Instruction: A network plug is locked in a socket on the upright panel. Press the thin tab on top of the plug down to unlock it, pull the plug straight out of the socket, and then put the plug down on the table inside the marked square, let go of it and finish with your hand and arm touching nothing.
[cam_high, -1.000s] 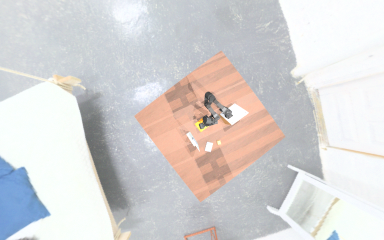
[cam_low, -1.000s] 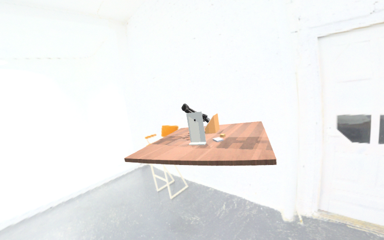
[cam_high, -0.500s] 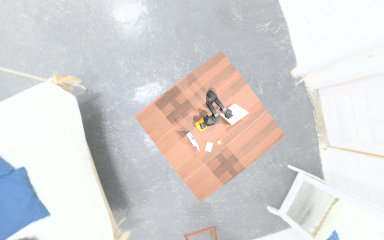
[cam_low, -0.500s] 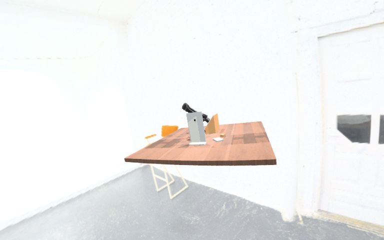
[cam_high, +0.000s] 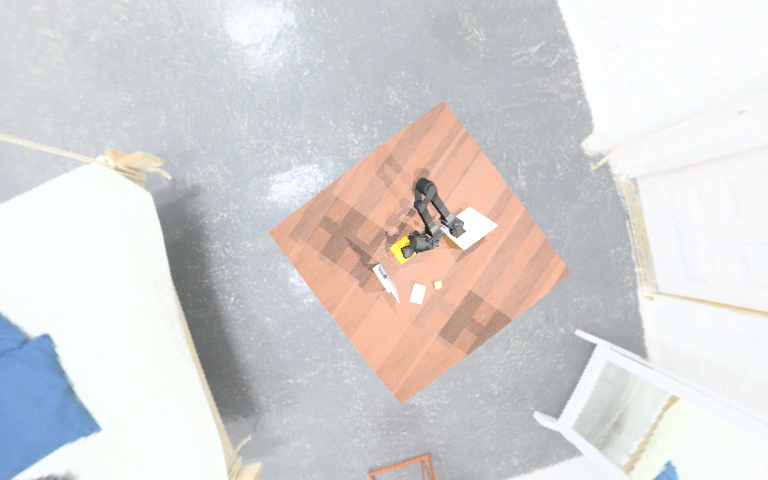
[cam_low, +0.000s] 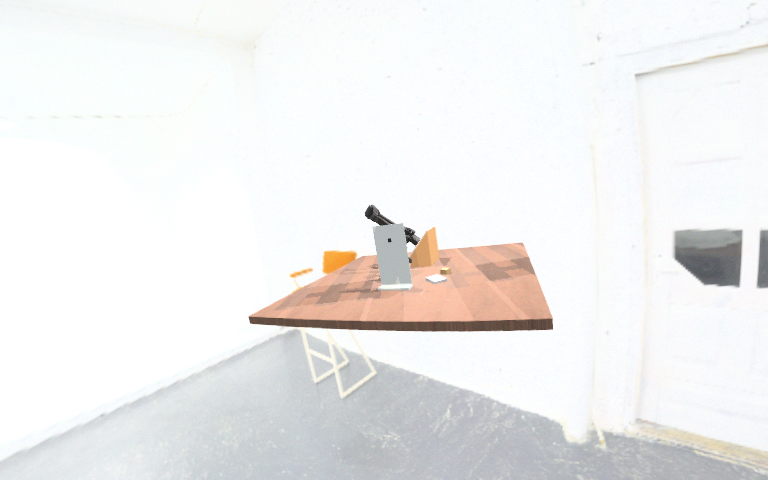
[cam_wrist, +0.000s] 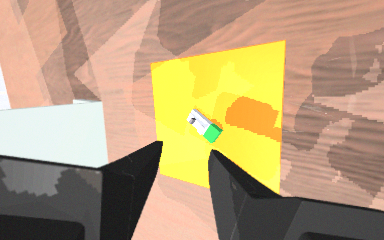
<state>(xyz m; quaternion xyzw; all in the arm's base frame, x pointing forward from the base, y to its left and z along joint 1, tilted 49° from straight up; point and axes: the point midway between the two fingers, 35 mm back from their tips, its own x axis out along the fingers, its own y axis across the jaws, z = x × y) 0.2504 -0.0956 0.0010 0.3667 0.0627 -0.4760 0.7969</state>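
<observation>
My gripper tip is now 1 cm short of the plug, 1 cm to the left of it and 4 cm above it. Round my gripper tip: upright grey panel: 18 cm ahead, 6 cm to the left, 10 cm above; then yellow marked square: 1 cm ahead, 1 cm to the right, 4 cm below.
</observation>
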